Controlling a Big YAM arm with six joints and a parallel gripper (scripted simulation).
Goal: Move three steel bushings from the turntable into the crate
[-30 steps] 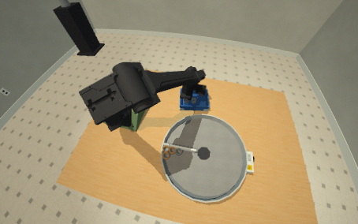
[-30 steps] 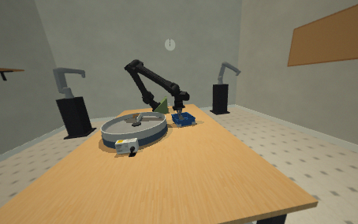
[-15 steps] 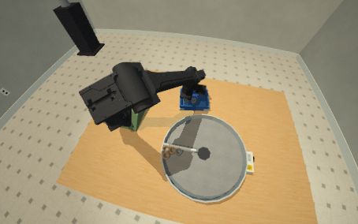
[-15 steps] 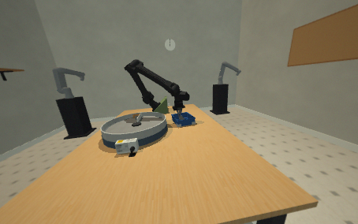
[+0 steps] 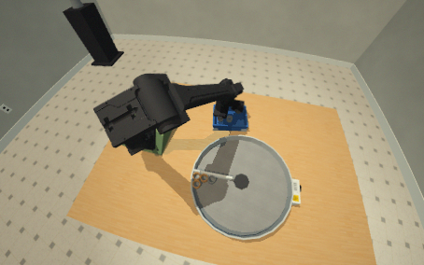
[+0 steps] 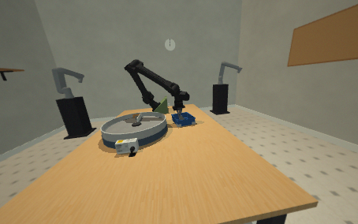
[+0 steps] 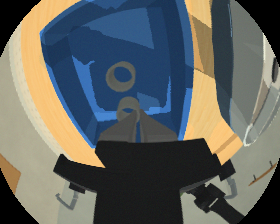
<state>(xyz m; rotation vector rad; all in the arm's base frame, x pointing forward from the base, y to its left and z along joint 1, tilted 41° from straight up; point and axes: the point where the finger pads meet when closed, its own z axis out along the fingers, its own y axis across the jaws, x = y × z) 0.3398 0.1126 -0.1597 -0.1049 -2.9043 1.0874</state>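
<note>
Right now my hand is 50 mm short of the blue crate, 20 mm to the right of it and 10 mm above it. From my hand the other things lie so: grey turntable: 130 mm ahead, 330 mm to the right, 20 mm above.
</note>
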